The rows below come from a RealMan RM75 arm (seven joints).
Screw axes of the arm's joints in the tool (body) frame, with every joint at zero. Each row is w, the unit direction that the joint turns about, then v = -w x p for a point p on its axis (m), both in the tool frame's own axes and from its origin. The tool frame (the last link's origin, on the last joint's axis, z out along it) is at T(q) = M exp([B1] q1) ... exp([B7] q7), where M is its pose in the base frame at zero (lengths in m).
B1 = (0, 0, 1, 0, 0, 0)
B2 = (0, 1, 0, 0.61, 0, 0)
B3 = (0, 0, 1, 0, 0, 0)
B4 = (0, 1, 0, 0.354, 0, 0)
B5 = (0, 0, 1, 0, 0, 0)
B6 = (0, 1, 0, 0.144, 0, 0)
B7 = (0, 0, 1, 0, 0, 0)
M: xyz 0 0 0.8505 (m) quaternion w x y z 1 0 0 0
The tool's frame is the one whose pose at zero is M.
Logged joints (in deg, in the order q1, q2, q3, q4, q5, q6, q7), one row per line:
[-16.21, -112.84, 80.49, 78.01, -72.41, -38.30, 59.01]
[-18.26, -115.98, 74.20, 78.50, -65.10, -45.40, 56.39]
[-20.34, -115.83, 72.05, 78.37, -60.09, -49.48, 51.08]
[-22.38, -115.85, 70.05, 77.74, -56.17, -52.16, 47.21]
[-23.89, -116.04, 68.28, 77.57, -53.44, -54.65, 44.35]
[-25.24, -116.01, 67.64, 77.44, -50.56, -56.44, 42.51]
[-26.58, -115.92, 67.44, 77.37, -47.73, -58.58, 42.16]
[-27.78, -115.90, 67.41, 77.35, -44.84, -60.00, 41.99]
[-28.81, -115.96, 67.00, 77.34, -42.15, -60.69, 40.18]
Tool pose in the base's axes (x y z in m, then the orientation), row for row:
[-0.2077, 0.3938, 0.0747, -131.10, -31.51, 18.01]
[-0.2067, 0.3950, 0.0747, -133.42, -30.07, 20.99]
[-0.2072, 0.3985, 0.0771, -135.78, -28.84, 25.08]
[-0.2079, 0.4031, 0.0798, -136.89, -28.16, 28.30]
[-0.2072, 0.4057, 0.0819, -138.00, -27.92, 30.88]
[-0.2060, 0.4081, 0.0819, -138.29, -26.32, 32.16]
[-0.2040, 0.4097, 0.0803, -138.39, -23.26, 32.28]
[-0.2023, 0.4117, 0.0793, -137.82, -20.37, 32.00]
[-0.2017, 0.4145, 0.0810, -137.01, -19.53, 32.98]
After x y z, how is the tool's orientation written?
As angles about the fixed x, y, z axes (roll, pitch, yaw), in degrees.
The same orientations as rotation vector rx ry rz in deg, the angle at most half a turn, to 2 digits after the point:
[-121.07, -35.44, -25.96]
[-122.64, -37.71, -23.67]
[-123.66, -41.39, -21.11]
[-123.57, -44.51, -19.17]
[-123.52, -47.15, -18.09]
[-123.94, -48.00, -15.77]
[-125.38, -47.16, -12.30]
[-126.23, -45.85, -8.90]
[-125.41, -46.56, -7.11]

